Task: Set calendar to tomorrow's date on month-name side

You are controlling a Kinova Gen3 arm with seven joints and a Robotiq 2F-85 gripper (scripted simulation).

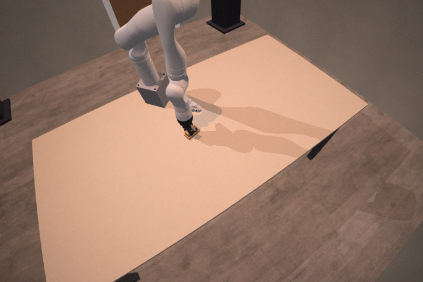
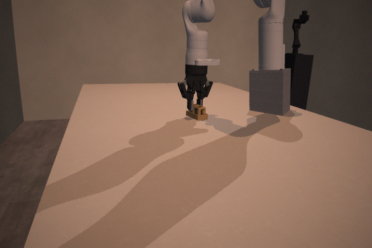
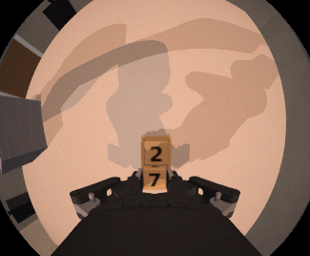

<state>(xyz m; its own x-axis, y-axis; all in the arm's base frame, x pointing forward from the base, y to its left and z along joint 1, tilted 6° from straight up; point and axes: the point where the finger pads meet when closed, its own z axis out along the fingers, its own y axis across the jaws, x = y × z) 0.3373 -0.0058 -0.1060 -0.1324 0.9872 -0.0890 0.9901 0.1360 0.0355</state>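
The wooden tray is 20 mm to the left of my hand and 30 mm below it.
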